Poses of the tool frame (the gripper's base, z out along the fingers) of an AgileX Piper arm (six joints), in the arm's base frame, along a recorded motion.
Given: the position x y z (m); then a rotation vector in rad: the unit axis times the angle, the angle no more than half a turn.
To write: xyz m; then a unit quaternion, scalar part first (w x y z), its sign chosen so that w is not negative. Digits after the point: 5 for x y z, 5 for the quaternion.
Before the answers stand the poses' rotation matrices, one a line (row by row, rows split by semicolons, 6 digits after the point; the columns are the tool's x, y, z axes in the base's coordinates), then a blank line. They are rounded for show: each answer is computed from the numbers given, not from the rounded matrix.
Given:
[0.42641 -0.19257 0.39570 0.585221 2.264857 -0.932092]
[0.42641 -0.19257 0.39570 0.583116 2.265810 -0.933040]
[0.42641 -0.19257 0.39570 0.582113 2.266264 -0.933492]
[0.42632 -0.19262 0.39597 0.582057 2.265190 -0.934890]
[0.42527 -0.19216 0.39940 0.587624 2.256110 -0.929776]
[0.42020 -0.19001 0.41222 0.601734 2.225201 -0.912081]
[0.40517 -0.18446 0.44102 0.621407 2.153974 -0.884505]
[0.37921 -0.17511 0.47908 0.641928 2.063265 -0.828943]
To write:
-0.713986 0.594857 0.369283; 0.162611 0.653887 -0.738911; -0.681016 -0.467522 -0.563596
-0.715142 0.593467 0.369283; 0.161338 0.654202 -0.738911; -0.680105 -0.468847 -0.563596
-0.715692 0.592803 0.369283; 0.160732 0.654351 -0.738911; -0.679670 -0.469477 -0.563596
-0.715421 0.593172 0.369215; 0.160097 0.653548 -0.739759; -0.680105 -0.470129 -0.562527
-0.708008 0.599014 0.374042; 0.161545 0.652982 -0.739944; -0.687480 -0.463461 -0.559084
-0.683036 0.615986 0.392457; 0.163329 0.652540 -0.739943; -0.711888 -0.441308 -0.546317
-0.628156 0.647122 0.432034; 0.156750 0.649113 -0.744367; -0.762135 -0.399857 -0.509180
-0.547909 0.678294 0.489605; 0.151022 0.655862 -0.739620; -0.822793 -0.331303 -0.461790

[0.42641 -0.19257 0.39570 0.30672 0.22120 0.85608 -0.35231]
[0.42641 -0.19257 0.39570 0.30638 0.22037 0.85629 -0.35261]
[0.42641 -0.19257 0.39570 0.30621 0.21997 0.85639 -0.35276]
[0.42632 -0.19262 0.39597 0.30643 0.21998 0.85608 -0.35332]
[0.42527 -0.19216 0.39940 0.31060 0.22254 0.85441 -0.35212]
[0.42020 -0.19001 0.41222 0.32526 0.22953 0.84881 -0.34791]
[0.40517 -0.18446 0.44102 0.35769 0.24079 0.83463 -0.34273]
[0.37921 -0.17511 0.47908 0.40192 0.25398 0.81633 -0.32797]

